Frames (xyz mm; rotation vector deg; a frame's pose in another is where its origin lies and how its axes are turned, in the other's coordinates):
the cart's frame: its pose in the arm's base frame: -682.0 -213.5 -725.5 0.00 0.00 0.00
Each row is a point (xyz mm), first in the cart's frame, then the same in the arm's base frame.
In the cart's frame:
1: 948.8 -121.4 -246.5
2: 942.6 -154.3 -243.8
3: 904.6 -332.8 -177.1
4: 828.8 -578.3 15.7
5: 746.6 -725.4 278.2
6: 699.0 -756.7 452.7
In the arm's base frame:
1: 266.8 -334.9 -972.0
2: 260.6 -367.8 -969.3
3: 222.6 -546.3 -902.6
4: 146.8 -791.8 -709.8
5: 64.6 -938.9 -447.3
6: 17.0 -970.2 -272.8

